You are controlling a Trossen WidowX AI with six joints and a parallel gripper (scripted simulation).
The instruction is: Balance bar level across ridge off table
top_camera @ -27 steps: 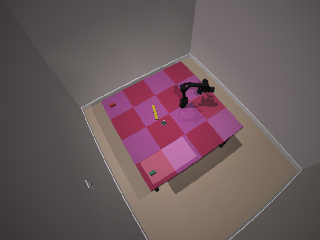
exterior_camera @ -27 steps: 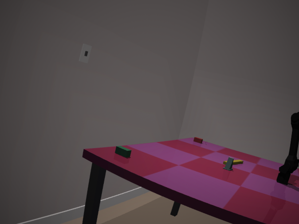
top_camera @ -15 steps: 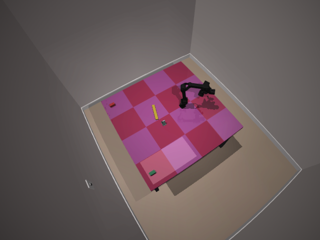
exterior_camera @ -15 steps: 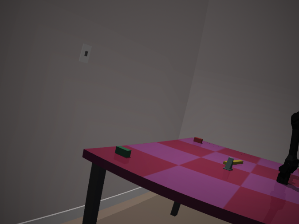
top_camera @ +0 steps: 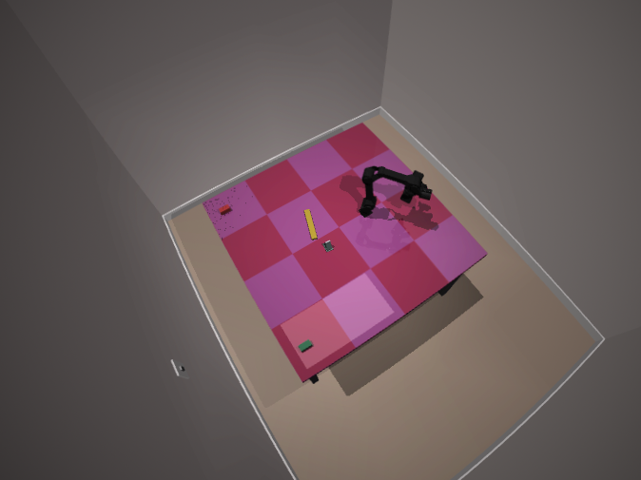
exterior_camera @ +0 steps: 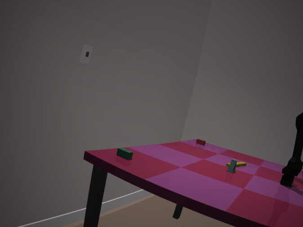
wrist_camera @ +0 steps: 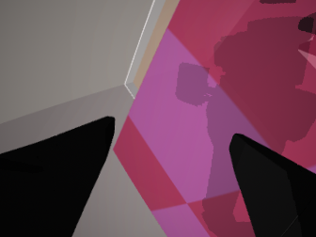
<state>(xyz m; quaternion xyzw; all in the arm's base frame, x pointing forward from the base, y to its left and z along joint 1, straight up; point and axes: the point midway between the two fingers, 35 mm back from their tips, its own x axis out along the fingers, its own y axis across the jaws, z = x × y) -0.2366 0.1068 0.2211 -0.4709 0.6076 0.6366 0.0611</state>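
The yellow bar is 59 cm ahead of my gripper tip, 20 cm to the right of it and 19 cm below it. Also, from my gripper tip: red block: 100 cm ahead, 59 cm to the right, 18 cm below; green block: 100 cm ahead, 41 cm to the left, 18 cm below.
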